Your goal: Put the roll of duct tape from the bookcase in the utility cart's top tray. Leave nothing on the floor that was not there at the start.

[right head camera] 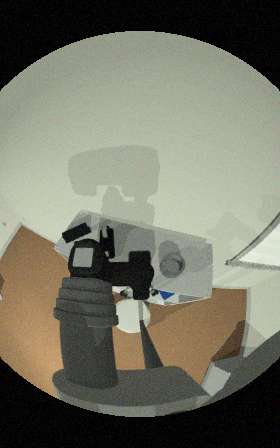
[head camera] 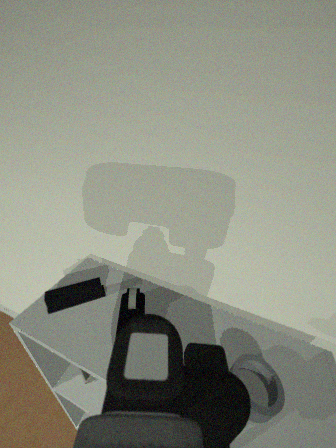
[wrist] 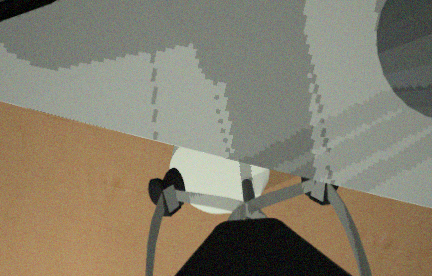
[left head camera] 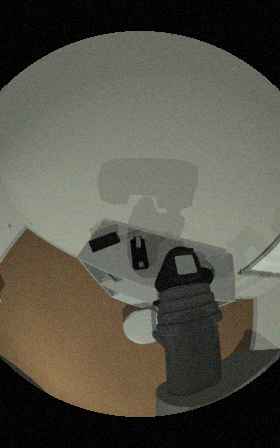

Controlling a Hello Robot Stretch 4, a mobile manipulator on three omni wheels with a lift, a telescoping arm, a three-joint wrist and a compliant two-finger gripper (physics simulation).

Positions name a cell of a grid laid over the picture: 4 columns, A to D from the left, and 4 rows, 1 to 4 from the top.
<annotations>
A black tape dispenser (head camera: B3) is 0.54 m from the lens. A black box (head camera: A3): 0.60 m from the lens.
</annotations>
